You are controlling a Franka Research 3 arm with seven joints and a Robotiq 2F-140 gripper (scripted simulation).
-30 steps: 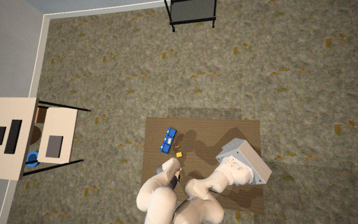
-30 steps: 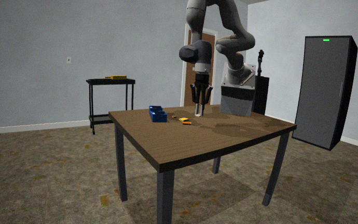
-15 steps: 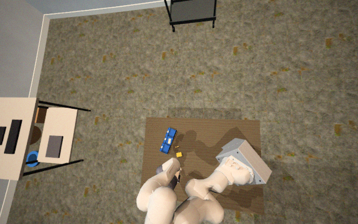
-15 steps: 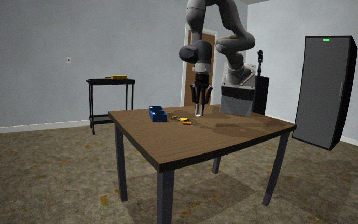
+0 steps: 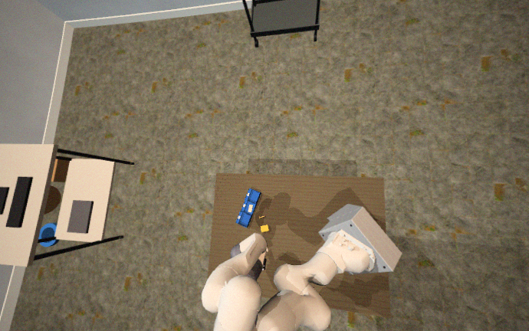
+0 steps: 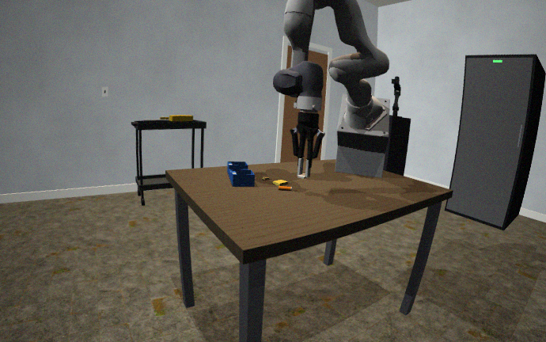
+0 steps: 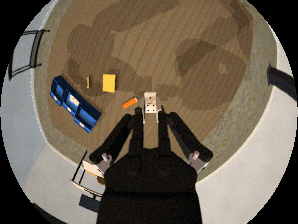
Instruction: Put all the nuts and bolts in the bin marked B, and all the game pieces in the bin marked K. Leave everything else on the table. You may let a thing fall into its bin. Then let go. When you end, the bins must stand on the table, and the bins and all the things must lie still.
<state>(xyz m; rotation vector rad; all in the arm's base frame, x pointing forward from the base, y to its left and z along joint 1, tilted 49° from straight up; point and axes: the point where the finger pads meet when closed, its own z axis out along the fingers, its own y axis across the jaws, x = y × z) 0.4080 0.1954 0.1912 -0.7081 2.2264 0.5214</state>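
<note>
Right now my hand is 30 mm above the pale beige piece. Round my hand: yellow block 60 mm ahead, 120 mm to the right, 90 mm below; orange piece 60 mm ahead, 30 mm to the right, 90 mm below; thin tan bolt 110 mm ahead, 170 mm to the right, 90 mm below.
</note>
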